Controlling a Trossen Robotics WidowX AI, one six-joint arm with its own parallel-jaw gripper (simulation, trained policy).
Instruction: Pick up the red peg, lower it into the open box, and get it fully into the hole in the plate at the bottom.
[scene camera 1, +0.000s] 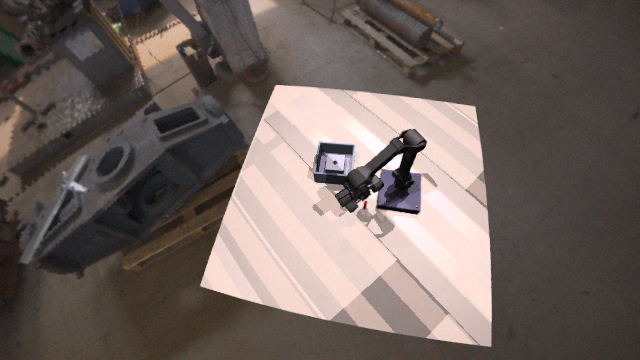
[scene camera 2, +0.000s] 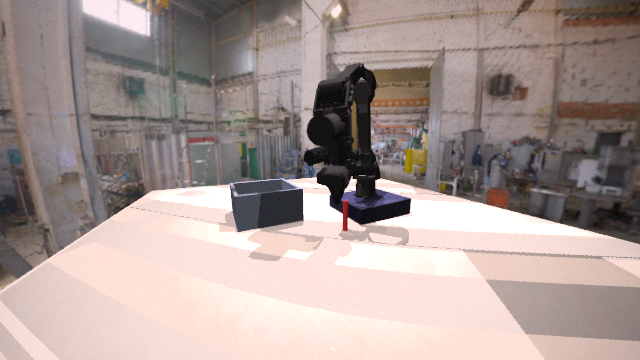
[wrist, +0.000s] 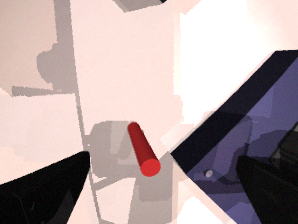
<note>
In view: my gripper (scene camera 2: 341, 195), a red peg (wrist: 150, 166) and a grey box (scene camera 2: 255, 204).
The grey box also shows in scene camera 1 (scene camera 1: 324, 148). My gripper shows as well in the wrist view (wrist: 165, 161).
</note>
